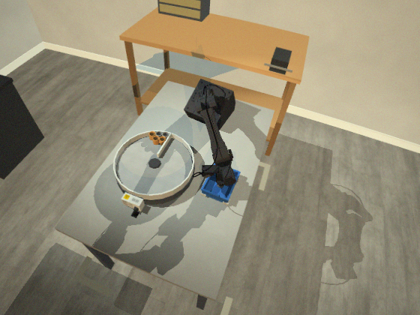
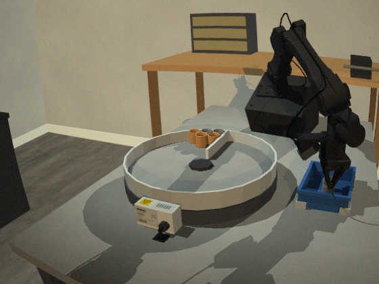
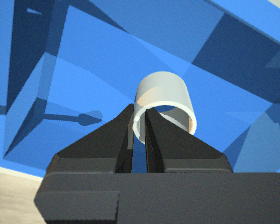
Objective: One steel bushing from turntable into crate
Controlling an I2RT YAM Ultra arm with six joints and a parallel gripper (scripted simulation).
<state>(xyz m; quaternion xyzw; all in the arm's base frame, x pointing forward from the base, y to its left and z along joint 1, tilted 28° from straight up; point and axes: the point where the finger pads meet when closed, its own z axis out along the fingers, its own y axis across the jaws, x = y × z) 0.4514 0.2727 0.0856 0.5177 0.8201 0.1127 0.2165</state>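
Right now the blue crate is 10 mm behind my hand, 10 mm to the right of it and 10 mm below it. Round my hand: round turntable (40 mm ahead, 370 mm to the right, 20 mm above).
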